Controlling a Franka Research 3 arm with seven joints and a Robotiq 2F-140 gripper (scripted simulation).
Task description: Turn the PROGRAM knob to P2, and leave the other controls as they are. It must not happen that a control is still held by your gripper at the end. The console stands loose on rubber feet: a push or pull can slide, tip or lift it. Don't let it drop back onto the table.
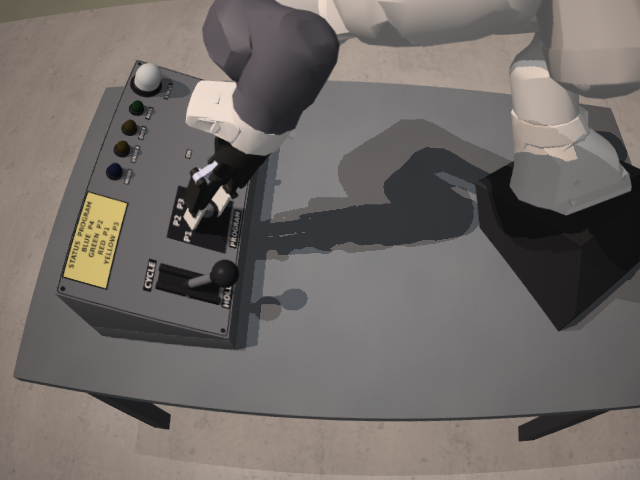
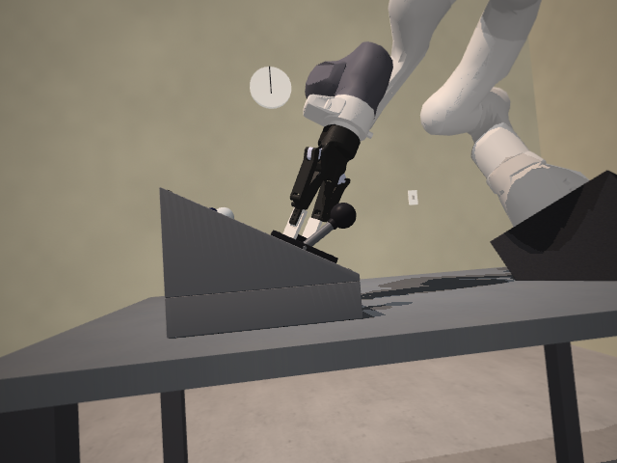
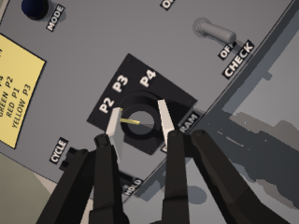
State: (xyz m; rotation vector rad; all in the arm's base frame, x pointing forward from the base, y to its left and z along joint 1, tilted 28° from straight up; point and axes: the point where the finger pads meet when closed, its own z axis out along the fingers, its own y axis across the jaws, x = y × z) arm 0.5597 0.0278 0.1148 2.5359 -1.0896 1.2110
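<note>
The grey sloped console is 70 mm to the right of my hand, 40 mm below it and 30 mm ahead of it. The rest, counted from my hand: small black mode knob: 240 mm to the right, 30 mm behind, 10 mm below; check toggle: 120 mm to the right, 20 mm below, 10 mm behind; black ball lever: 120 mm to the left, 10 mm below.
</note>
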